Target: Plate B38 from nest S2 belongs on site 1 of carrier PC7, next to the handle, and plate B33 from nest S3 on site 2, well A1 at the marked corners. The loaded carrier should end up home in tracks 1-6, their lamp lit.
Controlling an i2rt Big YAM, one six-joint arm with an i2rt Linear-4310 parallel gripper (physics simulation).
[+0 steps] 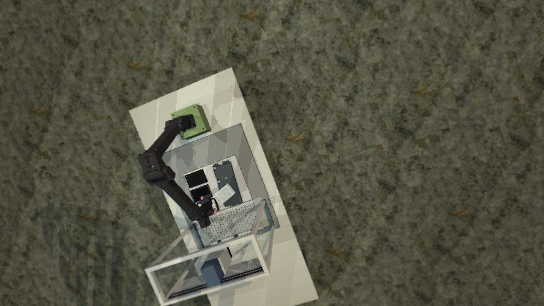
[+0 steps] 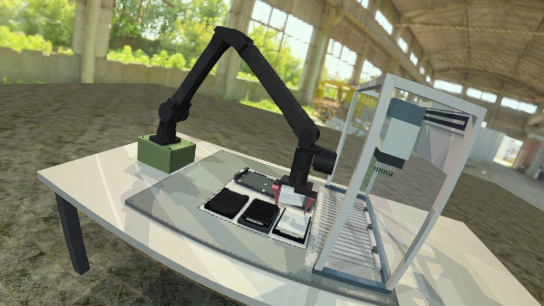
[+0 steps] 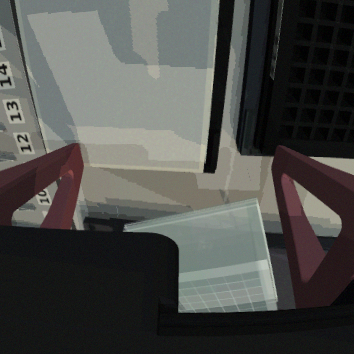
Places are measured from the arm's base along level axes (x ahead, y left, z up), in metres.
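Where they show: gripper, fingertip midpoint: (image 1: 212, 202) (image 2: 290, 209) (image 3: 176, 154); arm's base at its link origin: (image 1: 185, 122) (image 2: 165, 140).
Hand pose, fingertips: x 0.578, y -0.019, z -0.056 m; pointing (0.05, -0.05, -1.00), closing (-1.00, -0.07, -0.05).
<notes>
Things, the pixels of their top centre, and the offset from my fingertips. "*": a spot on its surface instead.
- clear well plate at its top centre: (image 3: 214, 323) (image 2: 291, 186) (image 1: 223, 195) 0.034 m back, 0.105 m left, 0.032 m up
- dark carrier PC7 at its top centre: (image 3: 276, 311) (image 2: 277, 184) (image 1: 226, 184) 0.096 m back, 0.142 m left, 0.002 m up
- flat black lid at a spot on its surface: (image 2: 226, 201) * 0.193 m back, 0.080 m right, 0.016 m down
- black gridded plate at its top centre: (image 2: 261, 210) (image 1: 200, 194) 0.076 m back, 0.069 m right, 0.002 m down
- pale clear plate at its top centre: (image 3: 111, 42) (image 2: 294, 219) 0.030 m ahead, 0.049 m right, 0.002 m down
My gripper (image 1: 208, 204) (image 2: 292, 204) (image 3: 176, 154) is open, its red fingers spread wide. A clear well plate (image 1: 224, 193) (image 2: 291, 195) (image 3: 225, 253) sits between the fingers, turned askew, over the near end of the dark carrier PC7 (image 1: 223, 176) (image 2: 254, 180). I cannot tell whether the fingers touch it. Beside the carrier are three nests: a flat black lid (image 2: 226, 201), a black gridded plate (image 2: 261, 212) (image 3: 316, 70), and a pale clear plate (image 2: 293, 224) (image 3: 123, 88) in a black frame.
A ribbed deck with numbered tracks (image 2: 343, 231) (image 3: 14, 112) lies right of the nests, inside a white-framed glass enclosure (image 2: 362, 170) (image 1: 210, 252). A grey-blue pipetting head (image 2: 399, 133) hangs there. The arm stands on a green base (image 2: 166, 155) (image 1: 198, 119).
</notes>
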